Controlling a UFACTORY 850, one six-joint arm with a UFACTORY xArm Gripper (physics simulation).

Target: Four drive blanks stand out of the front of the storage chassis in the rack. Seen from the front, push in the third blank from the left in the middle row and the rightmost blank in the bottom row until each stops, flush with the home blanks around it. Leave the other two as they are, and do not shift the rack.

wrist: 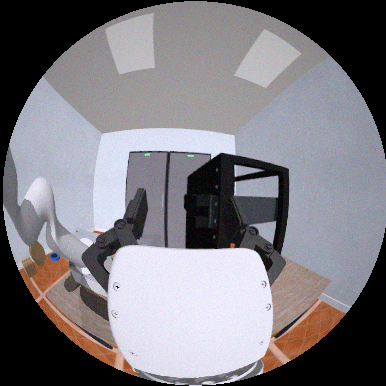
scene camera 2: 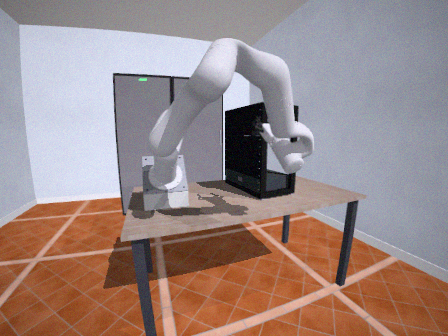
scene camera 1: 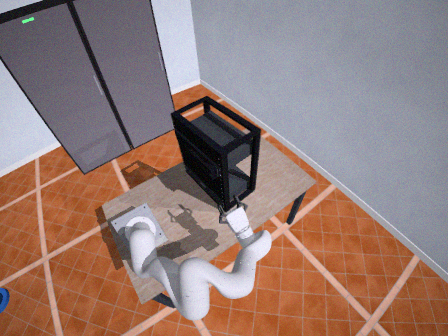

Note:
In view: the gripper [wrist: 186,201] and a black rack [scene camera 1: 211,147].
The black rack shows as well in the wrist view [wrist: 208,187] and in scene camera 2 [scene camera 2: 246,169].

